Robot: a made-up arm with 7 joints.
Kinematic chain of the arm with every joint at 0, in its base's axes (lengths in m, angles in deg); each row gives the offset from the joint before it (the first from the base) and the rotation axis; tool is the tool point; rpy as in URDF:
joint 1: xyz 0 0 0.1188 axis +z
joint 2: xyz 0 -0.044 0.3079 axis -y
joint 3: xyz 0 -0.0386 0.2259 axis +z
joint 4: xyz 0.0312 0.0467 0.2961 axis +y
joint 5: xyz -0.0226 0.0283 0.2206 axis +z
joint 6: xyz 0 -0.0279 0.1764 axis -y
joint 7: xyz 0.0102 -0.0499 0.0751 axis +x
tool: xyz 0 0 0 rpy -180 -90 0
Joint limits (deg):
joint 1: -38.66..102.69
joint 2: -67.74..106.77
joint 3: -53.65..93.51
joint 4: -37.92..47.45
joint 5: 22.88..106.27
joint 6: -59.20..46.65
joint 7: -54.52..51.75
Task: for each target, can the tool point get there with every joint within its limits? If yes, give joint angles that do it. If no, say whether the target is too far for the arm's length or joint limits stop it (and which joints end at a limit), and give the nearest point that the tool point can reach.
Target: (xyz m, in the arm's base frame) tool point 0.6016 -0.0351 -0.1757
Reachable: no: joint limits stop it (at a limit: joint 2, joint 4, joint 6) | nearest point 0.8511 -0.0497 0.3320 | short by 0.566 m
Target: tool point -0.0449 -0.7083 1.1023
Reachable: yes | joints 87.85 53.11 4.83 2.99 68.01 -32.16 -45.67
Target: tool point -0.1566 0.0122 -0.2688
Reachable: no: joint limits stop it (at a limit: joint 2, joint 4, joint 5, joint 6) | nearest point -0.7427 0.0579 -0.0857 | short by 0.616 m
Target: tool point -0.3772 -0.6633 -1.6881
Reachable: no: too far | nearest point -0.3727 -0.6553 -0.0877 | short by 1.600 m
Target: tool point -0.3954 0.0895 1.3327
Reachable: yes | joints -25.56 26.61 -5.06 1.38 45.76 33.18 27.17
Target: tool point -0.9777 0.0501 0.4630
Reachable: yes | joints 1.17 90.58 50.10 6.72 57.63 -19.32 22.09
